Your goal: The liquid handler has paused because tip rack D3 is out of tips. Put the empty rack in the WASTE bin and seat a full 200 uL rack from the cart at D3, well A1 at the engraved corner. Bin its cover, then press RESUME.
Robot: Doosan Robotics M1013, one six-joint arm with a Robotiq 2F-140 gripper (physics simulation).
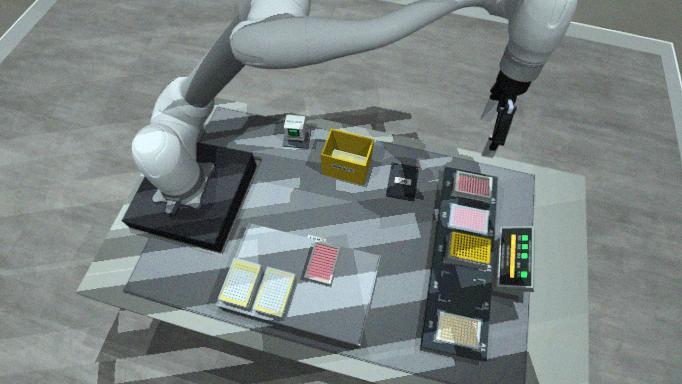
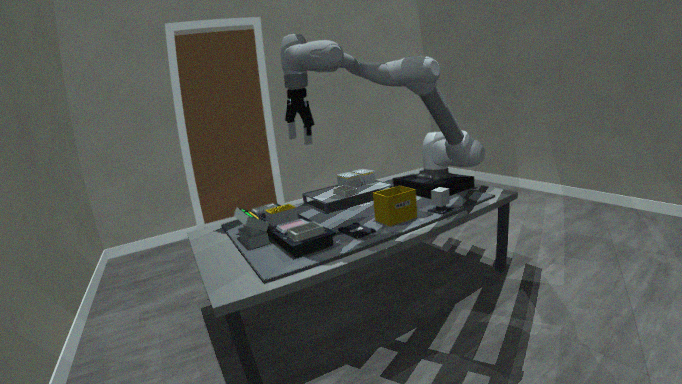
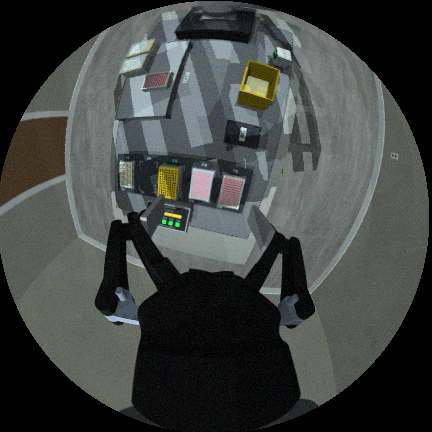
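Seen in the pictures: gripper, fingertip midpoint: (image 1: 486, 137) (image 2: 300, 141) (image 3: 207, 208); arm's base, link origin: (image 1: 184, 183) (image 2: 436, 177).
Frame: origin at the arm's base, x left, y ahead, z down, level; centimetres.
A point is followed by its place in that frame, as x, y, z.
The yellow rack with dark, empty holes (image 1: 470, 248) @[-8.6, 99.1, -5.5] (image 2: 280, 209) @[-6.6, 99.8, -5.5] (image 3: 168, 182) @[-7.4, 99.1, -5.5] sits in the deck's third position. Two white-topped, yellow-edged racks (image 1: 240, 283) @[-32.4, 32.2, -6.9] (image 1: 274, 293) @[-33.4, 42.8, -6.9] (image 3: 141, 47) @[-30.4, 32.9, -6.9] (image 3: 134, 64) @[-30.8, 44.4, -6.9] stand side by side on the cart platform (image 1: 350, 300) @[-29.8, 64.8, 0.2]; whether they have covers is too small to tell. The yellow WASTE bin (image 1: 344, 174) @[14.9, 55.1, 1.8] (image 2: 388, 214) @[25.3, 63.6, 0.6] (image 3: 252, 98) @[19.2, 63.0, -3.3] stands upright with a pale patch inside. The small white box with a green button (image 1: 294, 132) @[26.5, 34.1, -3.0] (image 3: 282, 56) @[29.8, 36.0, -4.1] stands beyond it. My gripper (image 1: 492, 131) @[11.2, 94.1, -36.0] (image 2: 300, 135) @[11.2, 94.1, -36.0] (image 3: 207, 208) @[11.2, 94.1, -36.0] is open and empty, high above the table's deck end.
The dark deck (image 1: 465, 287) @[-19.4, 99.7, 0.6] also holds a red plate (image 1: 473, 185) @[16.4, 100.4, -2.1], a pink plate (image 1: 469, 219) @[3.7, 99.8, -0.8] and an orange-dotted plate (image 1: 458, 329) @[-32.9, 97.8, -0.9]. A status display (image 1: 512, 257) @[-9.4, 112.2, -5.7] (image 3: 174, 218) @[-4.3, 113.7, -6.4] stands beside it. A black labelled pad (image 1: 395, 191) @[13.2, 74.3, 5.3] lies between bin and deck. Another red plate (image 1: 322, 263) @[-20.4, 54.3, -2.1] is on the cart.
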